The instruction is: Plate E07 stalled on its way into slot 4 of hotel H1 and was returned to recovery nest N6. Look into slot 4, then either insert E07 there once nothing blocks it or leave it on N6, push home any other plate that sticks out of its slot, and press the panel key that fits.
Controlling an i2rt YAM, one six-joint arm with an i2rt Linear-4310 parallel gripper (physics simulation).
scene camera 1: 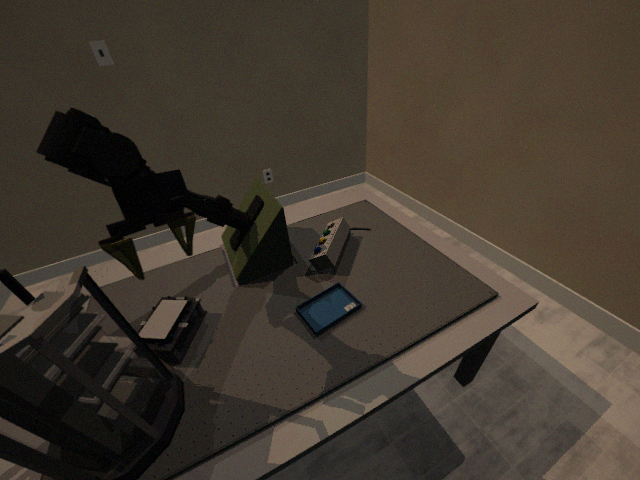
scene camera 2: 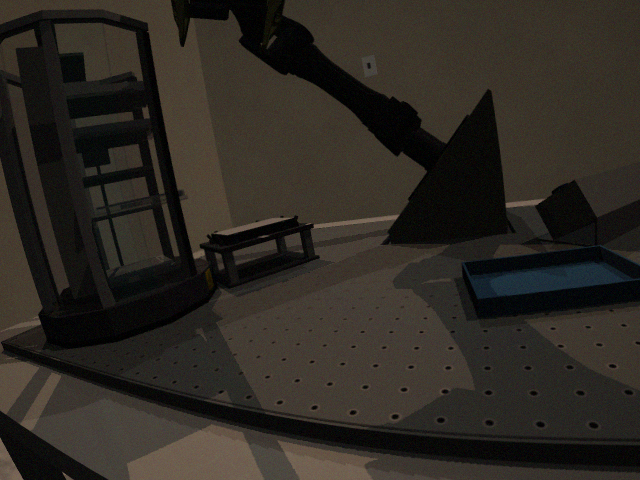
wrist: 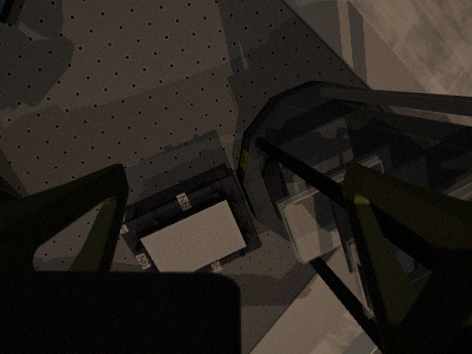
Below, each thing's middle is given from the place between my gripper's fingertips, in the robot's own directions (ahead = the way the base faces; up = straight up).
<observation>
I see my gripper 50 mm short of the slotted rack (scene camera 2: 97,208), 220 mm to the left of it and 110 mm above it. The rest, counted from my hand: blue tray (scene camera 2: 594,275) 310 mm to the left, 300 mm below.
</observation>
